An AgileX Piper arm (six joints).
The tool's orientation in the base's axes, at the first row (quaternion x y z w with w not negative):
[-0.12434 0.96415 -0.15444 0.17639]
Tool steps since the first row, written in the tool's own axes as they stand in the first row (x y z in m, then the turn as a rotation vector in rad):
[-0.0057 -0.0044 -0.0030 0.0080 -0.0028 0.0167]
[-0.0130 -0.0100 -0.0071 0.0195 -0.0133 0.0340]
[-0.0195 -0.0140 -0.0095 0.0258 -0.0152 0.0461]
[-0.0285 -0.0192 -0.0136 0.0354 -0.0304 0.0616]
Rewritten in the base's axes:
[0.0048 -0.0016 0.0059 -0.0004 -0.0092 -0.0163]
[0.0110 -0.0036 0.0137 -0.0023 -0.0266 -0.0316]
[0.0167 -0.0047 0.0191 -0.0031 -0.0333 -0.0436]
[0.0243 -0.0059 0.0273 -0.0032 -0.0541 -0.0551]

